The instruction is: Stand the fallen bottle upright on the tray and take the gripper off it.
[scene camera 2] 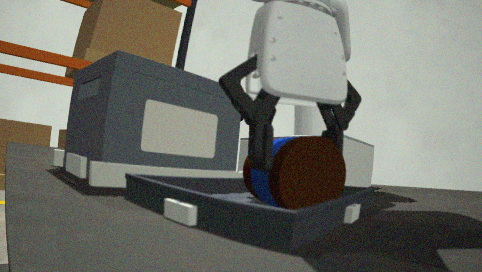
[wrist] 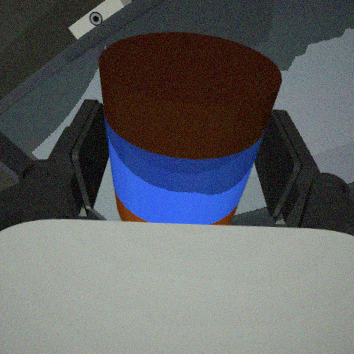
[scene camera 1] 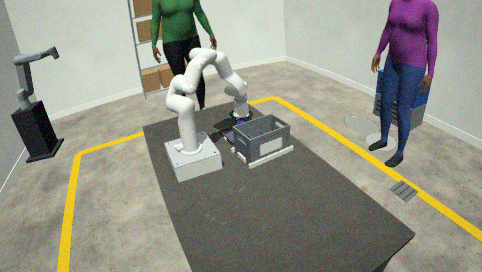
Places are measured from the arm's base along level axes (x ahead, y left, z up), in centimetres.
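Pixels of known places: gripper, fingertip midpoint: [scene camera 2: 299,169] [wrist: 183,130]; arm's base at its link origin: [scene camera 1: 191,148].
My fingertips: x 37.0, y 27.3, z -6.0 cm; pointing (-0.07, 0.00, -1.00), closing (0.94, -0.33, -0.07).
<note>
Ahead of a thing's pixels: the offset from my fingertips to its middle. Level surfaces: height alone.
The bottle @[dx -1.6, dy -4.3, dz -0.5 cm] [scene camera 1: 241,122] [scene camera 2: 310,172] [wrist: 185,175] is brown with a blue band. It lies on its side in the shallow dark tray @[dx -0.9, dy -4.4, dz -3.5 cm] [scene camera 2: 235,220] [wrist: 325,110], with its round base toward the near corner in the scene camera 2 view. Its neck is hidden in the wrist view by the white gripper housing. My gripper [scene camera 1: 241,119] [scene camera 2: 298,150] [wrist: 183,130] points down over the bottle. Its black fingers are shut on the bottle's two sides, at the blue band near the base.
A grey crate @[dx +4.1, dy -29.7, dz +4.0 cm] [scene camera 1: 254,149] [scene camera 2: 125,100] stands close beside the tray, between white rails [scene camera 1: 270,157] [scene camera 2: 107,175]. The white robot base [scene camera 1: 197,167] is on the table @[dz -4.7 cm] [scene camera 1: 240,220] nearby. Two people stand beyond the table, and a shelf with boxes is behind.
</note>
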